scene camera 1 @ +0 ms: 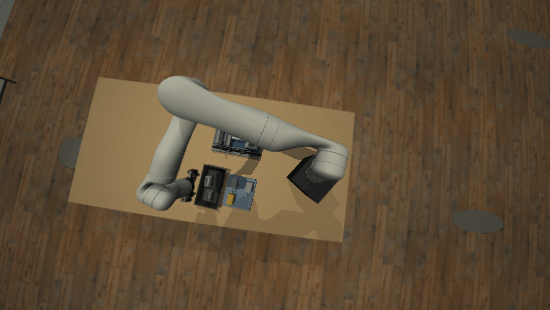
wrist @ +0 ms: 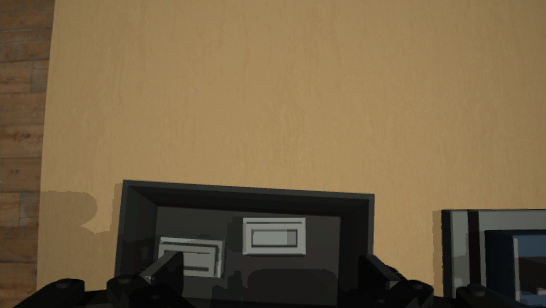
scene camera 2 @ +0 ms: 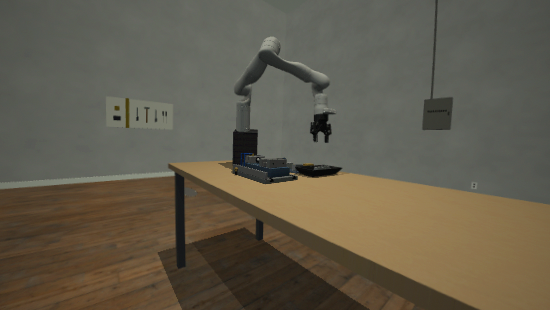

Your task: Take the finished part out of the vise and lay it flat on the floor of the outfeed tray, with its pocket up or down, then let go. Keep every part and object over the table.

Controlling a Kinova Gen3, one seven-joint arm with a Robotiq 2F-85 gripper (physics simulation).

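Frame: origin at the arm's base, x up, y back, z right, level; millimetres.
Seen in the pictures: gripper, fingertip midpoint: (scene camera 1: 195,183) (wrist: 270,273) (scene camera 2: 321,142); arm's base, link origin: (scene camera 2: 243,130).
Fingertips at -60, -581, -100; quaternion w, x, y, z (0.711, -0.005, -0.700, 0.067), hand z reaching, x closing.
Note:
Pixels of each thing's middle, then the offset from my fingertips to it, as dx, dy, dz. Level surfaces: height alone.
- vise, body centre: (scene camera 2: 263,166) (scene camera 1: 237,138) -131, +156, +267
- blue plate, body centre: (scene camera 1: 239,192) -176, +191, -51
- yellow block, body centre: (scene camera 1: 230,198) (scene camera 2: 308,166) -154, +145, -90
- table, surface height: dx -180
My gripper (scene camera 1: 191,186) (scene camera 2: 321,140) (wrist: 270,273) is open and empty, high above the black outfeed tray (scene camera 1: 221,187) (scene camera 2: 319,172) (wrist: 250,188). Two grey parts are in the tray. One part (scene camera 1: 209,181) (wrist: 274,224) lies flat on the tray floor with its rectangular pocket up, and its whole outline shows in the wrist view between the fingers. The other part (scene camera 1: 210,195) (wrist: 200,260) is to its left in the wrist view, slightly turned and partly hidden by a finger. The vise (scene camera 1: 235,150) (scene camera 2: 262,173) (wrist: 459,250) stands apart from the tray; the arm covers part of it in scene camera 1.
A blue plate (scene camera 1: 242,201) with grey blocks and a yellow block (scene camera 1: 231,198) (scene camera 2: 308,164) is right beside the tray in scene camera 1. The black arm base (scene camera 1: 305,182) (scene camera 2: 245,146) stands on the table (scene camera 1: 120,150) (scene camera 2: 400,220) (wrist: 275,100). One table edge shows at the left of the wrist view.

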